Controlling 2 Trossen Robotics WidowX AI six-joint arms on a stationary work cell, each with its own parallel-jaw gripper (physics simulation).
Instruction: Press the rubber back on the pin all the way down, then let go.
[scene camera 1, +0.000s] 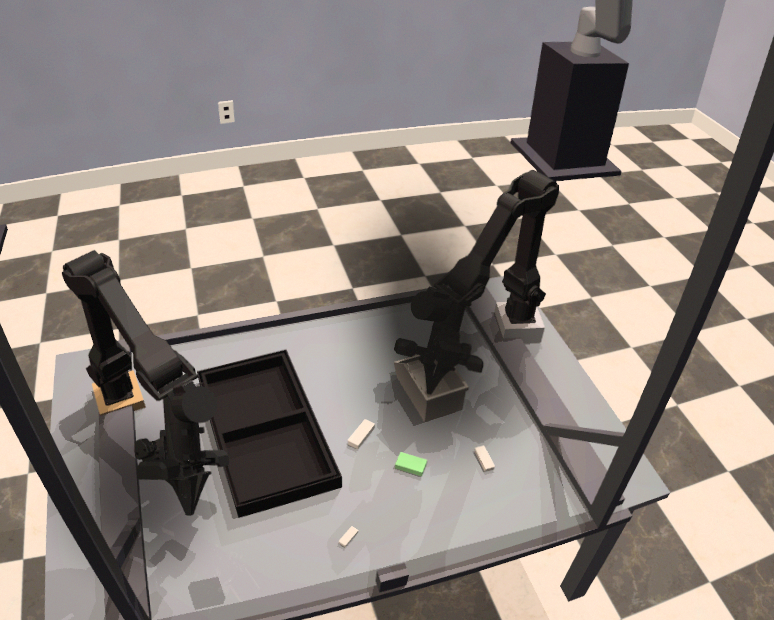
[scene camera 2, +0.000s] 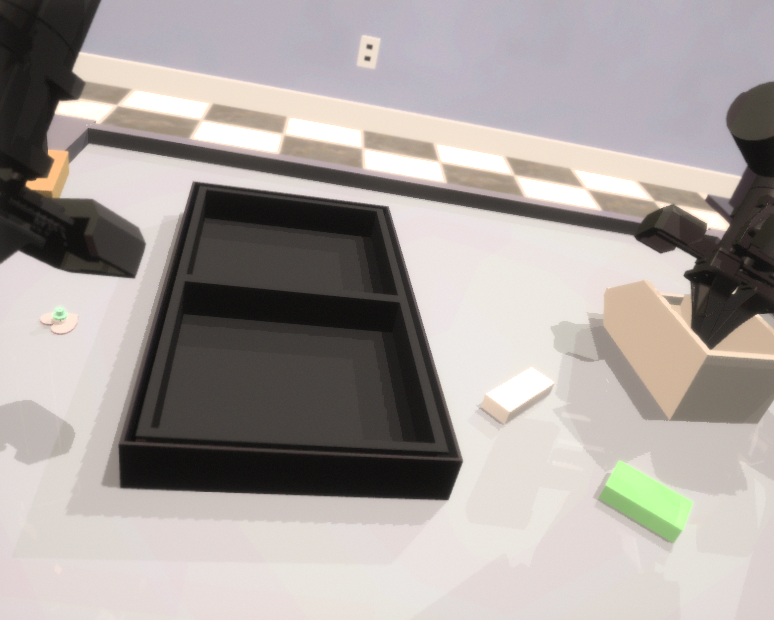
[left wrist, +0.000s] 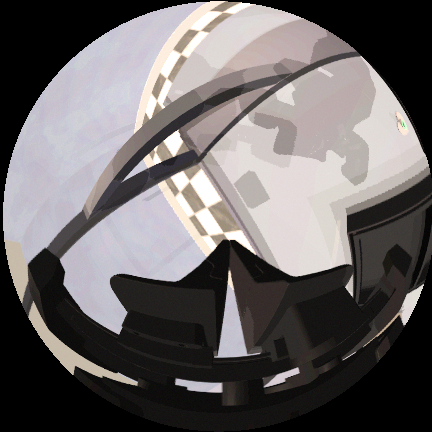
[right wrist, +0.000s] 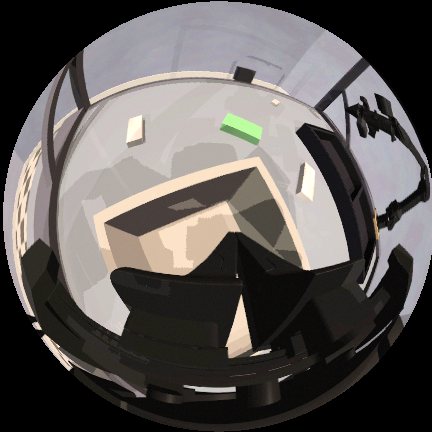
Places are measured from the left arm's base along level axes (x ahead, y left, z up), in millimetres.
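Pixels of known places: left gripper, fingertip midpoint: (scene camera 1: 189, 515) (left wrist: 228, 244) (right wrist: 344, 109); right gripper, fingertip midpoint: (scene camera 1: 428, 394) (right wrist: 233, 237); left arm's base at its link origin: (scene camera 1: 117, 391) (right wrist: 377, 222); right arm's base at its link origin: (scene camera 1: 520, 314).
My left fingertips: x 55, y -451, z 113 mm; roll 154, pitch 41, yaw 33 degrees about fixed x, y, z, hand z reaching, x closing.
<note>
Ahead of a thing's pixels: the offset from my left fingertips to its top centre. "*": to the spot under its first point.
The pin @[dx +28, dy +222, dz -128 mm] (scene camera 2: 62, 326) is a small pale, petal-shaped piece lying on the table left of the black tray in scene camera 2. The green rubber back @[* dx +30, dy +216, dz -125 mm] (scene camera 2: 60, 311) (left wrist: 403, 123) sits on top of it; how far down it sits is too small to tell. Neither shows in scene camera 1. My left gripper (scene camera 1: 189, 511) (left wrist: 228, 244) is shut and empty, pointing down above the table beside the tray, apart from the pin. My right gripper (scene camera 1: 430, 390) (scene camera 2: 709, 345) (right wrist: 233, 237) is shut and empty at the open beige box, far from the pin.
The black two-compartment tray @[dx +211, dy +224, dz -100 mm] (scene camera 1: 290, 499) (scene camera 2: 290, 471) lies between the arms. The beige box @[* dx +566, dy +95, dz -111 mm] (scene camera 1: 442, 408) (scene camera 2: 723, 387) stands under my right gripper. A green block @[dx +442, dy +11, dz -124 mm] (scene camera 1: 410, 463) (scene camera 2: 646, 500) (right wrist: 242, 128) and pale blocks @[dx +389, dy +125, dz -124 mm] (scene camera 1: 360, 433) @[dx +583, dy -47, dz -127 mm] (scene camera 1: 484, 458) @[dx +256, dy -81, dz -130 mm] (scene camera 1: 348, 536) lie on the table.
</note>
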